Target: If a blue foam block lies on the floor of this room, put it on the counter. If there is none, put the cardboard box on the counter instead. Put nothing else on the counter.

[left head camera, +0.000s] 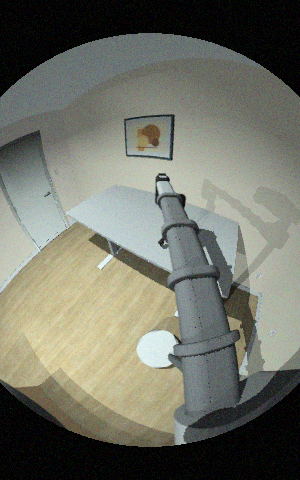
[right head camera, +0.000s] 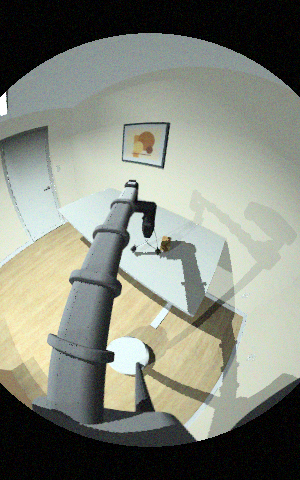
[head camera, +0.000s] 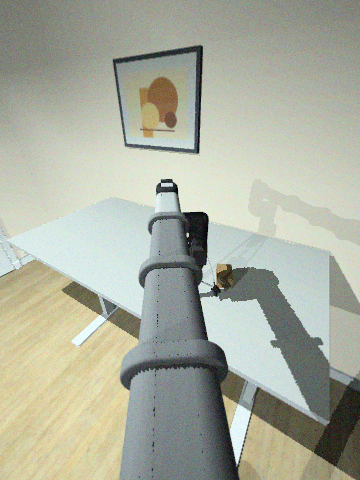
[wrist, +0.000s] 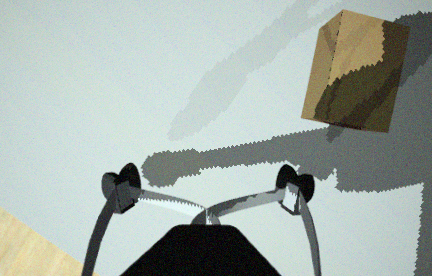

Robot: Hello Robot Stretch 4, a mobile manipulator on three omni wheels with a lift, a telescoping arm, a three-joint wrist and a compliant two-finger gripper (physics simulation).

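Observation:
The cardboard box [head camera: 224, 276] [right head camera: 165, 243] [wrist: 357, 75], small and brown, sits on the white table [head camera: 85, 245] [left head camera: 115, 215] [right head camera: 90, 210] [wrist: 75, 75], partly in the arm's shadow. My gripper [right head camera: 146, 249] [wrist: 208, 180] is open and empty above the table. In the wrist view the box is beyond and to the right of the right fingertip, apart from it. In the head view the arm hides part of the gripper. The box does not show in the left head view. No blue foam block shows in these views. I cannot tell whether this table is the counter.
A round white top [left head camera: 156, 349] [right head camera: 127, 355] stands low in front of the table, beside the arm. A grey door [left head camera: 30, 195] [right head camera: 30, 180] is at the left. A framed picture [head camera: 157, 100] hangs on the wall behind the table.

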